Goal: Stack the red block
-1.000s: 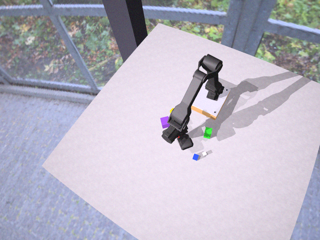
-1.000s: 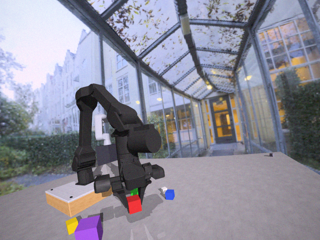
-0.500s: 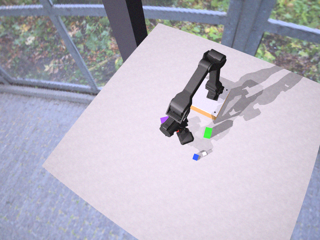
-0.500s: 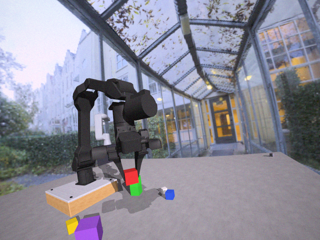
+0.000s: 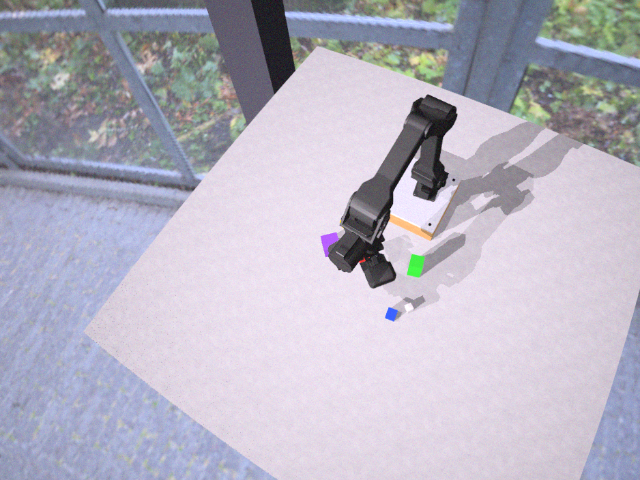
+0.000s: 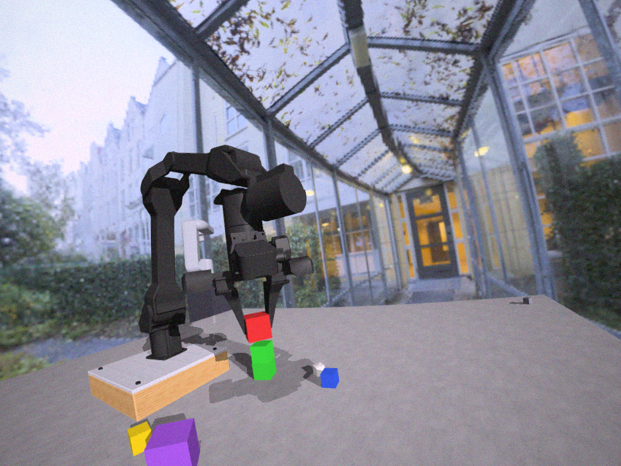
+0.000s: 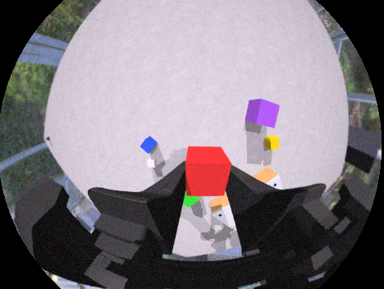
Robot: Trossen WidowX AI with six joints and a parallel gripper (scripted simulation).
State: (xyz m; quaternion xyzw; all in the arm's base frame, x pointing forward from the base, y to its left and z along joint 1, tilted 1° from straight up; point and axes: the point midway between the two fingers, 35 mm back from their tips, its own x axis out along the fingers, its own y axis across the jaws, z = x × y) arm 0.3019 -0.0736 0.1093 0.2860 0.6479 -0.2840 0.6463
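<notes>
Right now the small white block is 13 cm to the left of my gripper tip, 12 cm below it and 4 cm ahead of it. From my gripper tip the other things lie so: blue block: 12 cm below, 9 cm to the left, 7 cm ahead; then red block: 1 cm above; then purple block: 13 cm to the right, 11 cm below, 6 cm behind.
</notes>
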